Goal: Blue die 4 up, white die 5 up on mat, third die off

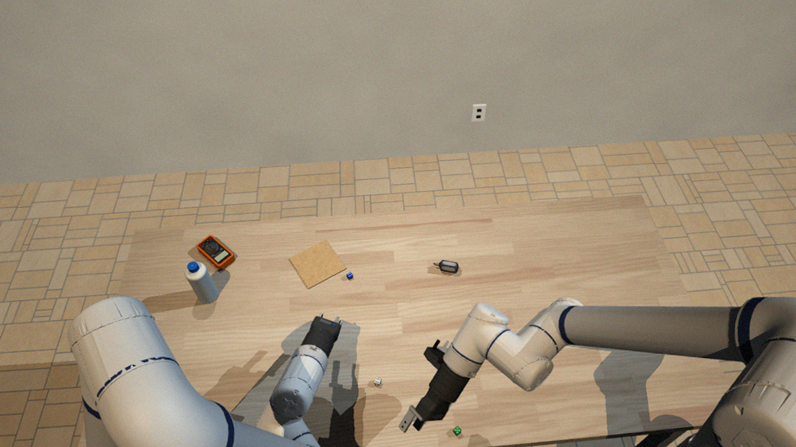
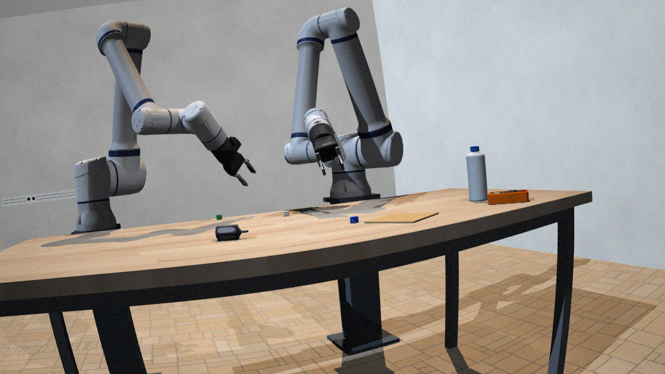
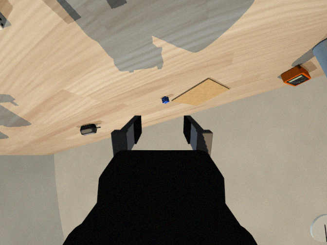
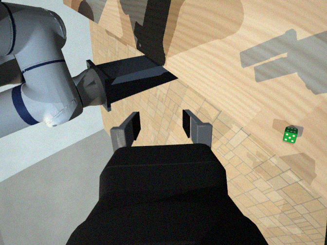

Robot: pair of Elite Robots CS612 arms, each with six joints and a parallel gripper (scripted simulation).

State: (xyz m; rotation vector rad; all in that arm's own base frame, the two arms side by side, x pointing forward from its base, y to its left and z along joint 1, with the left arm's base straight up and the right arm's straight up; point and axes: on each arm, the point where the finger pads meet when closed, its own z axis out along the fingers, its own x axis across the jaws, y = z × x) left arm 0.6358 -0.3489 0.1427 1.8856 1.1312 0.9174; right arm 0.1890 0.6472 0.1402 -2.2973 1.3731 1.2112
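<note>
My left hand is 14 cm past the white die, 13 cm above it and 10 cm to the left of it. The rest, counted from my left hand: green die 32 cm behind, 29 cm to the right, 13 cm below; then tan mat 30 cm ahead, 14 cm below, 1 cm to the left; then blue die 23 cm ahead, 13 cm below, 8 cm to the right.
</note>
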